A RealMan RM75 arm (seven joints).
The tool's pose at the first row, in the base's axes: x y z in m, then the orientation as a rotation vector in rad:
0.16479, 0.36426, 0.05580, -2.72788, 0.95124, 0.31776
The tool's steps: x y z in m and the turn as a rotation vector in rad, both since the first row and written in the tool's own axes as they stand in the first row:
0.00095, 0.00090, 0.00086, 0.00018, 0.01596, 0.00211
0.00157, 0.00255, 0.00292, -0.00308, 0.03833, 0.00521
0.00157, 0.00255, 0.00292, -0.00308, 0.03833, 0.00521
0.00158, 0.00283, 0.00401, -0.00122, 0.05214, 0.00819
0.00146, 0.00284, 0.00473, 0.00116, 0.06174, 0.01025
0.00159, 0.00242, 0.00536, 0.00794, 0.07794, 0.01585
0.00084, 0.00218, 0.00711, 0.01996, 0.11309, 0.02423
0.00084, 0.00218, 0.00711, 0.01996, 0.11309, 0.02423
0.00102, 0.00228, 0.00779, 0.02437, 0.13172, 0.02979
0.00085, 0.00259, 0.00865, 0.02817, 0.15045, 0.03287
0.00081, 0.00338, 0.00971, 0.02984, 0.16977, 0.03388
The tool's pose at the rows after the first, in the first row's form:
0.16484, 0.36327, 0.05459, -2.73342, 0.95830, 0.29671
0.16401, 0.36225, 0.05221, -2.74407, 0.96869, 0.26901
0.16401, 0.36225, 0.05221, -2.74407, 0.96869, 0.26901
0.16371, 0.36235, 0.05114, -2.74656, 0.97618, 0.24990
0.16352, 0.36262, 0.05048, -2.74723, 0.98123, 0.23599
0.16380, 0.36305, 0.04991, -2.74483, 0.99239, 0.21138
0.16316, 0.36417, 0.04850, -2.74289, 1.01136, 0.15869
0.16316, 0.36417, 0.04850, -2.74289, 1.01136, 0.15869
0.16315, 0.36419, 0.04779, -2.74285, 1.02309, 0.13193
0.16271, 0.36430, 0.04697, -2.74418, 1.03137, 0.10486
0.16205, 0.36403, 0.04586, -2.74831, 1.03709, 0.07762

